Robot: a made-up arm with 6 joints. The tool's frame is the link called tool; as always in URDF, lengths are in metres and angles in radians. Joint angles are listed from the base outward. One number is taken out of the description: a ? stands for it. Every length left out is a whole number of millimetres.
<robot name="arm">
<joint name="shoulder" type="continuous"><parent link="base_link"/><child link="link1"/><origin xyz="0 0 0.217" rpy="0 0 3.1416"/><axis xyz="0 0 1"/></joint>
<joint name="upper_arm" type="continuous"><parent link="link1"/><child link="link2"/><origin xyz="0 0 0" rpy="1.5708 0 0"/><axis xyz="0 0 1"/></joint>
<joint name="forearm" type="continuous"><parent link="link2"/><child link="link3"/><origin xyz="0 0.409 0" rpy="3.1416 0 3.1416"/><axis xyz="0 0 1"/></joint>
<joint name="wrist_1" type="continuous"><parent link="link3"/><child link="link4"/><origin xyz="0.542 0 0" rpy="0 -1.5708 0"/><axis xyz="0 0 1"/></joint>
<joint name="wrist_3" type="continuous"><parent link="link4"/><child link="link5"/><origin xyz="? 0 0" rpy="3.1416 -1.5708 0"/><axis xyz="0 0 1"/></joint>
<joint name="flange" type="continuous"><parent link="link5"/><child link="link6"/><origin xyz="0 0 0" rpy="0 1.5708 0"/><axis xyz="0 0 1"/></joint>
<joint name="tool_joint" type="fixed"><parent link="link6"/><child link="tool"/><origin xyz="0 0 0" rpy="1.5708 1.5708 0"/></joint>
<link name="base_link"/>
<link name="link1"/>
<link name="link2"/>
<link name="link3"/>
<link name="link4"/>
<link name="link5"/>
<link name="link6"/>
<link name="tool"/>
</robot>
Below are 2 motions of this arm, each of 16 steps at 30 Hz.
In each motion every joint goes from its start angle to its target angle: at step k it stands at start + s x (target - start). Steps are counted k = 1, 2, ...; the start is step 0. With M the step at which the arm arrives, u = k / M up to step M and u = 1 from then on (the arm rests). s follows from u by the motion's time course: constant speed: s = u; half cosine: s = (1 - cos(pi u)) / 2; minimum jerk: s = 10 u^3 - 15 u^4 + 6 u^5.
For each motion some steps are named. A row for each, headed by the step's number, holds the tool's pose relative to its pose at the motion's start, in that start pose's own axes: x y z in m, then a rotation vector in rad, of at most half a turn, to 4 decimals.
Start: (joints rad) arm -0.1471 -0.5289 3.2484 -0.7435 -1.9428 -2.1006
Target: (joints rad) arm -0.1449 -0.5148 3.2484 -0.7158 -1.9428 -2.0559
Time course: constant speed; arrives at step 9
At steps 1, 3, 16:
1: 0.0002 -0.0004 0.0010 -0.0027 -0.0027 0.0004
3: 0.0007 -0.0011 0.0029 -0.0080 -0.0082 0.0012
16: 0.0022 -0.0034 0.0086 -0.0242 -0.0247 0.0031

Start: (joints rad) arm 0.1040 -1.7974 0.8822 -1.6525 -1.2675 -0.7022
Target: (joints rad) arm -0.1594 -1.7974 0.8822 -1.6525 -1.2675 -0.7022
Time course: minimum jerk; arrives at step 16
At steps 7, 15, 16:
7: 0.0761 -0.0257 -0.0162 -0.0064 0.0397 -0.0928
15: 0.1903 -0.0811 -0.0478 -0.0167 0.1031 -0.2412
16: 0.1906 -0.0814 -0.0480 -0.0167 0.1033 -0.2417

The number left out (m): 0.166
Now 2 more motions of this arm.
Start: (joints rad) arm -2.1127 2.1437 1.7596 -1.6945 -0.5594 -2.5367
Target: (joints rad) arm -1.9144 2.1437 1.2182 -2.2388 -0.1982 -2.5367
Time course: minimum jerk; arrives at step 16
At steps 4, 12, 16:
4: 0.0021 0.0127 0.0375 0.0712 0.0081 0.0362
12: -0.0481 0.0788 0.3052 0.5422 0.1044 0.4671
16: -0.0619 0.0838 0.3358 0.5911 0.1224 0.5405

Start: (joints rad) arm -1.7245 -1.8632 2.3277 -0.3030 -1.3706 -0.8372
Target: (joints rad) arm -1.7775 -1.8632 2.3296 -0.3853 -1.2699 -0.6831
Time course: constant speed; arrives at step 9
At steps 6, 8, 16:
6: 0.0203 0.0145 -0.0182 -0.0994 0.0174 0.1059
8: 0.0268 0.0194 -0.0246 -0.1311 0.0210 0.1414
16: 0.0301 0.0219 -0.0278 -0.1466 0.0223 0.1592

